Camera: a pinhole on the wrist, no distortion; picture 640 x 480 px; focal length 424.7 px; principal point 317.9 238.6 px. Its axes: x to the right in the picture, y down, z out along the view. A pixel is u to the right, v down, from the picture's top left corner.
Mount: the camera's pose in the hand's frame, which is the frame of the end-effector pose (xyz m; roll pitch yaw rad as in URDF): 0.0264 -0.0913 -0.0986 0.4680 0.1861 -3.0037
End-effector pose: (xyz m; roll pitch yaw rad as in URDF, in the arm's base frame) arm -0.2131 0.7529 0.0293 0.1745 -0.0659 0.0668
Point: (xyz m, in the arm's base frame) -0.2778 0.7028 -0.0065
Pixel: 617.3 210.8
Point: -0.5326 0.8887 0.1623
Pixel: 583.4 63.4
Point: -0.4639 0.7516 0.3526
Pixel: 441.0 265.8
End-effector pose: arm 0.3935 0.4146 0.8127 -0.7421 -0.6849 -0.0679
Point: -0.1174 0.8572 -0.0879
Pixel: outside the picture
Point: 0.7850 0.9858 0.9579
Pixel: outside the picture
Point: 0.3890 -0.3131 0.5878
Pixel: behind the camera
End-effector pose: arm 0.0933 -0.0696 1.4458 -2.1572 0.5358 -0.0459
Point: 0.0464 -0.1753 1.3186
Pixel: outside the picture
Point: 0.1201 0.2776 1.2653
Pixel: 147.1 438.3
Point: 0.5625 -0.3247 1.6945
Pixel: behind the camera
